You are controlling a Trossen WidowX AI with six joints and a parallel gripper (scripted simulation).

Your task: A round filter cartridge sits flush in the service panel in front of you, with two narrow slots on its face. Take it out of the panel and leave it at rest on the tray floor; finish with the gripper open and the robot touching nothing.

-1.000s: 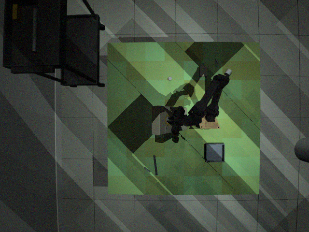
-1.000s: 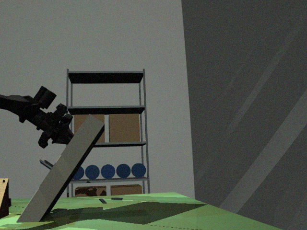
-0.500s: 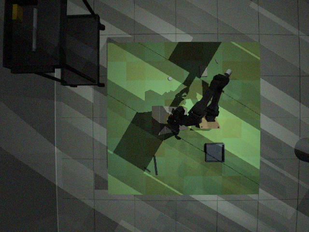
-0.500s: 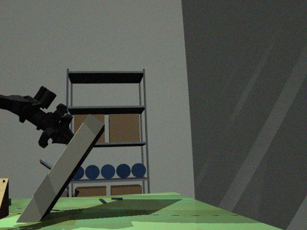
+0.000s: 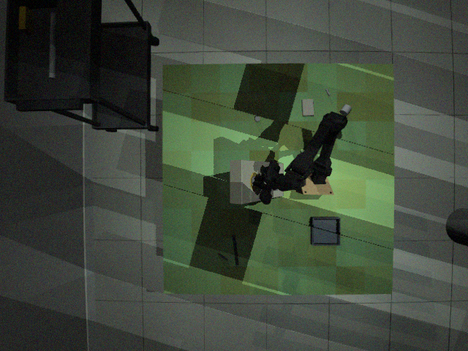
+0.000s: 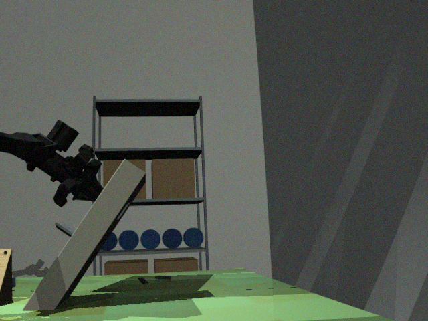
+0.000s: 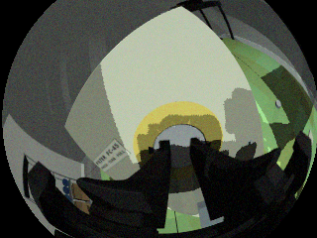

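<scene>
Now: gripper tip 10 mm short of the round filter cartridge and 10 mm above it. Round my gripper tip: white block: 330 mm behind, 390 mm to the right, 240 mm below; grey tray: 410 mm behind, 300 mm to the left, 240 mm below; grey service panel: 40 mm behind, 80 mm below.
</scene>
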